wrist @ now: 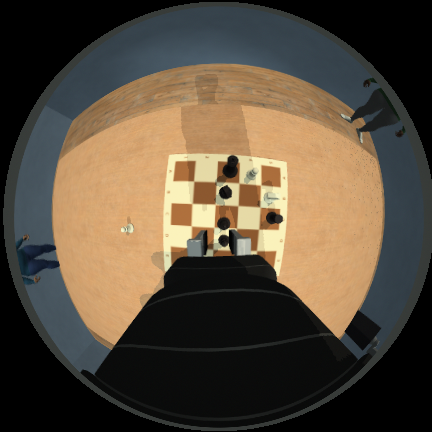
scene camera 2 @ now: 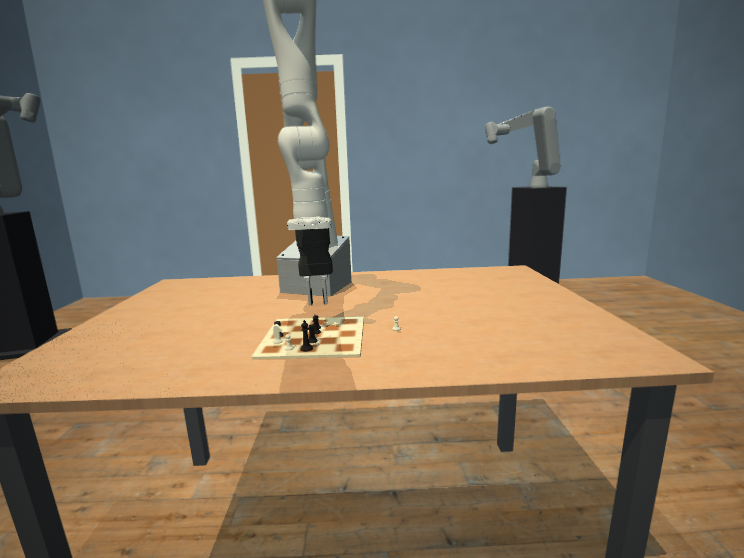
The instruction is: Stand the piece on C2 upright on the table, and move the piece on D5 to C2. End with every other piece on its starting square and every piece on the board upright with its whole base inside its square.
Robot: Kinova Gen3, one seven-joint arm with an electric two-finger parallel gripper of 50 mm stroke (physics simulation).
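The chessboard lies flat on the table; its labels are too small to read surely, so I cannot tell which piece is on C2 or D5. My gripper is part open and empty, above the board's far part. In the wrist view a black piece shows between its fingers, with another black piece beyond. A tall black piece, a white pawn, a black knight, a white knight and a black piece stand on it.
A white pawn stands upright on the table, off the board's side. The grey base block stands at the table's far edge. Dark pedestals with other arms stand beyond the table. People show at the wrist view's edges.
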